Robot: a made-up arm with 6 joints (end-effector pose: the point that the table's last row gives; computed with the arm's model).
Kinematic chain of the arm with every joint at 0, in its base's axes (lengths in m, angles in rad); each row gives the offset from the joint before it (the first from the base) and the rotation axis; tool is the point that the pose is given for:
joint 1: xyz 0 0 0.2 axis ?
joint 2: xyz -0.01 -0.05 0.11 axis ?
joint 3: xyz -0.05 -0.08 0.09 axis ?
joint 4: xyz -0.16 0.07 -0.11 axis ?
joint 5: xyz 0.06 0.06 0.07 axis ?
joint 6: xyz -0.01 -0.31 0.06 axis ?
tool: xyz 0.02 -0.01 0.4
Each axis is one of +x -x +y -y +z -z.
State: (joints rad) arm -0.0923 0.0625 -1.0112 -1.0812 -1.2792 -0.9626
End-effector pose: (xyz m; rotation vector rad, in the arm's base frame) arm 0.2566 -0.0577 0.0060 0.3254 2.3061 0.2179
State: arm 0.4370 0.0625 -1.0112 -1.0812 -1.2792 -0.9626
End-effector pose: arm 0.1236 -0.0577 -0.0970 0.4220 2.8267 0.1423
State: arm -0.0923 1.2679 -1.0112 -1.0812 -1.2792 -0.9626
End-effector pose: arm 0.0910 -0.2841 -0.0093 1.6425 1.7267 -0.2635
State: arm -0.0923 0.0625 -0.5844 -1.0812 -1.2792 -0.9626
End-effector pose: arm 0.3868 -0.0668 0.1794 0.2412 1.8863 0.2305
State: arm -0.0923 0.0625 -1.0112 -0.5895 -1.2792 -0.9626
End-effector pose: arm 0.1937 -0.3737 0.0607 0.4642 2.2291 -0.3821
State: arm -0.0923 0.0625 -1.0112 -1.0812 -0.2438 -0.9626
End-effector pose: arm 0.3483 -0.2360 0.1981 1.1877 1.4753 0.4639
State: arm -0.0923 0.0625 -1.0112 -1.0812 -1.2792 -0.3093
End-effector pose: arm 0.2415 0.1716 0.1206 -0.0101 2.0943 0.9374
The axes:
joint 1: +y
joint 2: -z
joint 3: -y
joint 4: -z
joint 5: -y
joint 6: -x

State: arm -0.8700 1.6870 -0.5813 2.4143 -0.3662 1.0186
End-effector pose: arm -0.5038 0.0938 0.3888 -1.5632 -2.0185 1.3943
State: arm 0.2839 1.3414 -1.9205 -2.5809 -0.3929 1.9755
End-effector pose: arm 0.0199 0.0070 0.6965 -0.0974 -0.7999 0.1845
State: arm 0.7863 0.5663 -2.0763 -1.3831 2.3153 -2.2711
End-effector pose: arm -0.2222 0.1098 0.1152 2.0836 -1.8807 -0.9615
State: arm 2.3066 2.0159 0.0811 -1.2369 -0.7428 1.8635
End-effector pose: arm -0.0550 0.2083 -0.0058 0.5799 -2.0647 -1.6586
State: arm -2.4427 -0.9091 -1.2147 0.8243 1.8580 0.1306
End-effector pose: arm -0.1640 -0.2857 -0.5507 1.1849 2.5060 0.4262
